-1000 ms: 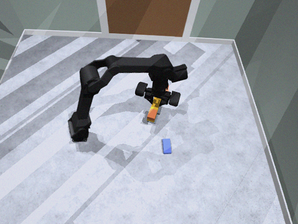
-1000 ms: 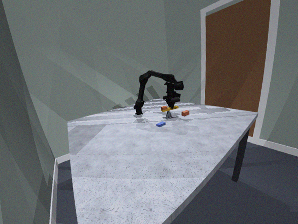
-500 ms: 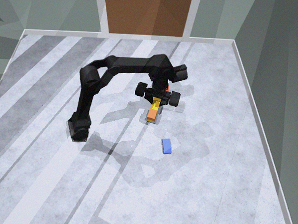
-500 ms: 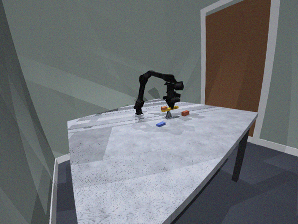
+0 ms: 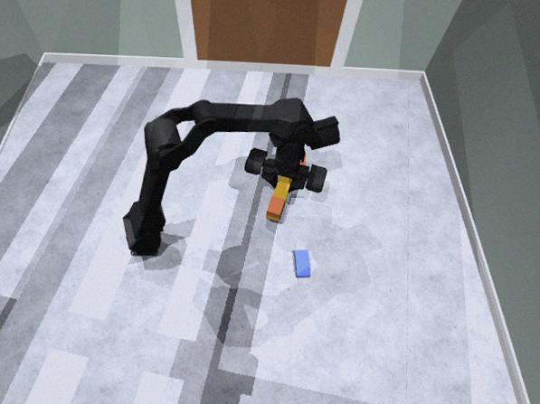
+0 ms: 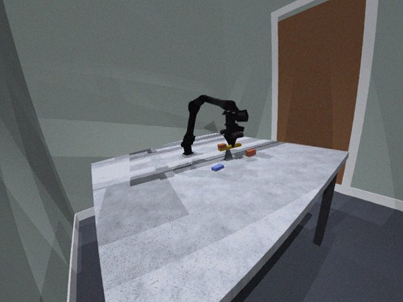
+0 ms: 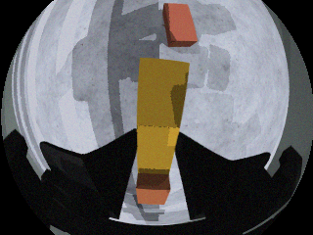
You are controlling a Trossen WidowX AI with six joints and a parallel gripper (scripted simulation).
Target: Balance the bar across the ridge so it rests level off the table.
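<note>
My gripper tip is now 10 mm past the bar, 40 mm to the left of it and 10 mm below it. Also, from my gripper tip: red-brown block 60 mm ahead, 120 mm to the left, 60 mm below; blue block 50 mm ahead, 170 mm to the right, 70 mm below.
</note>
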